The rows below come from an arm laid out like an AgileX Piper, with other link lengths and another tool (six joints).
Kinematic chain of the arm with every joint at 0, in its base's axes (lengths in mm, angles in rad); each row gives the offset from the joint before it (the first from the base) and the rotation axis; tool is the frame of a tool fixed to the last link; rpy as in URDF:
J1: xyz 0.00 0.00 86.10 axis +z
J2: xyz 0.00 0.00 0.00 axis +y
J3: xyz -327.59 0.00 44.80 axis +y
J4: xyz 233.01 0.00 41.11 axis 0.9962 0 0.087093
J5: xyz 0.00 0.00 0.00 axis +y
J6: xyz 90.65 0.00 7.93 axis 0.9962 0 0.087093
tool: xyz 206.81 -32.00 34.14 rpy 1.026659 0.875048 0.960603
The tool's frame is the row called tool.
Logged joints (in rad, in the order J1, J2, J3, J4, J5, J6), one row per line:
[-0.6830, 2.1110, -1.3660, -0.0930, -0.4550, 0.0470]
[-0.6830, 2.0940, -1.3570, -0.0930, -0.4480, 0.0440]
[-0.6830, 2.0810, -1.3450, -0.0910, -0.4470, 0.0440]
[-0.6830, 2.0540, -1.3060, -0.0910, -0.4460, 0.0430]
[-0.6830, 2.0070, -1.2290, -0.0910, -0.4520, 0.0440]
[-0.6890, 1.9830, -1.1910, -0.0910, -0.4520, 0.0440]
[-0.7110, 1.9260, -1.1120, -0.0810, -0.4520, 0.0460]
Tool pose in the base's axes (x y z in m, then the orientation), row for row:
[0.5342, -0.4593, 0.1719, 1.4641, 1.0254, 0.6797]
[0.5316, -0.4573, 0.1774, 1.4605, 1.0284, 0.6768]
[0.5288, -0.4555, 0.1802, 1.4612, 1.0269, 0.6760]
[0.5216, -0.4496, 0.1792, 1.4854, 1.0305, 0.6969]
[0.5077, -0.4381, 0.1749, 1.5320, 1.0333, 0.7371]
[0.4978, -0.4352, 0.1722, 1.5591, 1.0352, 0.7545]
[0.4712, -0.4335, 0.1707, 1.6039, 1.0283, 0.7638]
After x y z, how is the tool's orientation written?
As angles about the fixed x, y, z axes (roll, pitch, yaw), in radians.
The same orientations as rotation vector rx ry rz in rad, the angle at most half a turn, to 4 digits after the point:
[0.9449, 1.1894, -0.2057]
[0.9418, 1.1899, -0.2080]
[0.9438, 1.1886, -0.2080]
[0.9500, 1.2000, -0.2088]
[0.9639, 1.2197, -0.2081]
[0.9753, 1.2287, -0.2129]
[1.0122, 1.2294, -0.2286]

